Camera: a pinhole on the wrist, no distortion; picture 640 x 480 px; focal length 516.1 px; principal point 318.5 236.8 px. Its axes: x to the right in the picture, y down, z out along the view. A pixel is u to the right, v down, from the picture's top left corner.
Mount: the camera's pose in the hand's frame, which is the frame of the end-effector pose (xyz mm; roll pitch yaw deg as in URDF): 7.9 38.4 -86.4 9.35 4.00 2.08
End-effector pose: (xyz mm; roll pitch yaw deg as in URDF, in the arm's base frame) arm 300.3 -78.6 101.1 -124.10 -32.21 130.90
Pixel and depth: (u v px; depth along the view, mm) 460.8 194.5 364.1
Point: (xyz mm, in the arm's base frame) 5.1 -105.9 82.1
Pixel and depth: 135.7 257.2 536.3
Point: -2.0 -337.6 -168.6
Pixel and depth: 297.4 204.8 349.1
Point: 74.5 -173.7 18.6
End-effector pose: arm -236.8 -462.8 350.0 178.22 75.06 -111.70
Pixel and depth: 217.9 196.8 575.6
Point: 22.3 -46.3 283.1
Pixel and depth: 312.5 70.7 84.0
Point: -239.1 -474.0 338.7
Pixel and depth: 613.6 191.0 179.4
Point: -220.1 -420.2 209.5
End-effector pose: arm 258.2 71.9 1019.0 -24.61 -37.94 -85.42
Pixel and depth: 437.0 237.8 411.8
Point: 360.8 156.2 1332.4
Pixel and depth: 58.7 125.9 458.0
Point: 251.6 458.5 1212.5
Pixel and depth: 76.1 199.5 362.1
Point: 304.9 350.5 1152.6
